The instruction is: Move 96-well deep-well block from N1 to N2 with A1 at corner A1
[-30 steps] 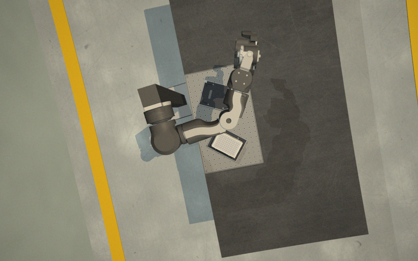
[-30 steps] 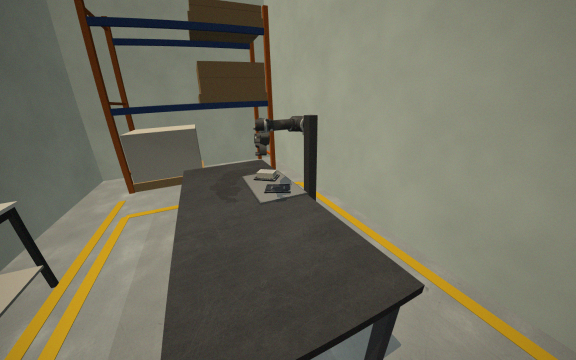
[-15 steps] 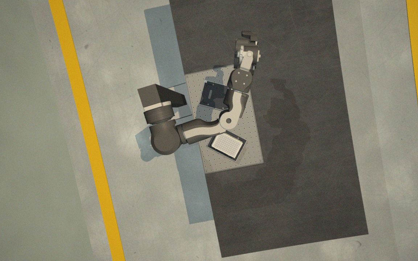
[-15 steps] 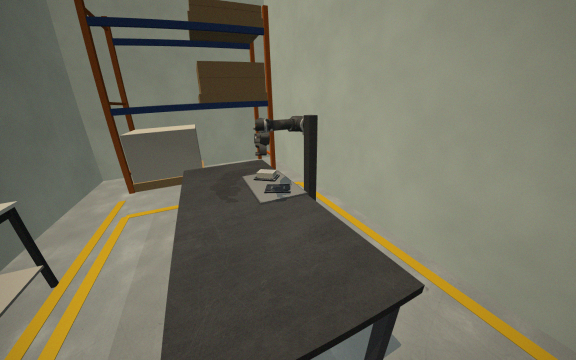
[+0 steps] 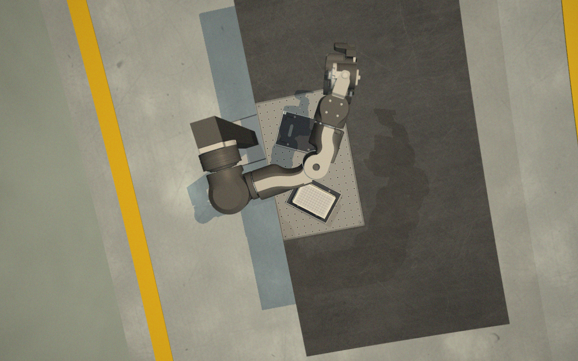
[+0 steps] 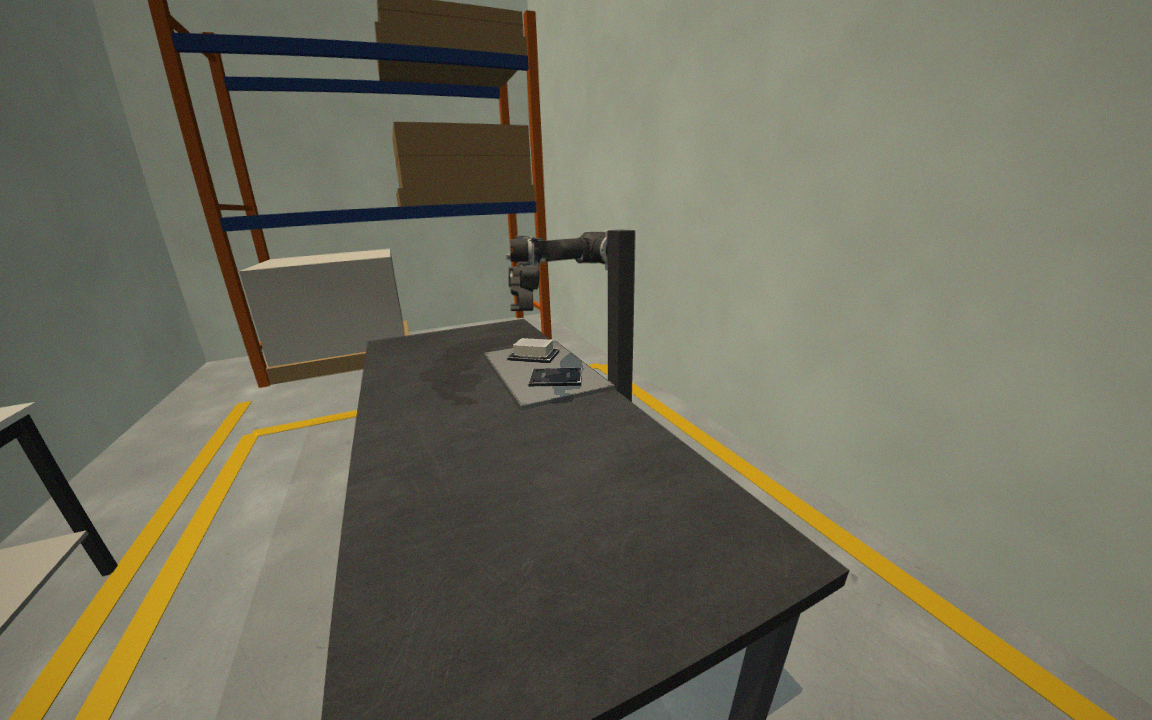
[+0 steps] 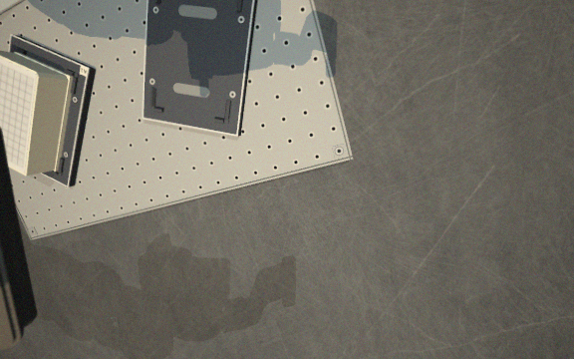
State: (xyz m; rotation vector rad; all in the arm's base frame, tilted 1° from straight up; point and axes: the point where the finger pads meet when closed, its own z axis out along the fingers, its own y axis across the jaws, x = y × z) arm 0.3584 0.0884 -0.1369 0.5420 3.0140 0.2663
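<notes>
Right now my hand is 170 mm past the cream 96-well deep-well block, 340 mm to the left of it and 230 mm above it. Also, from my hand: A1 corner mark (180 mm behind, 250 mm to the right, 250 mm below).
</notes>
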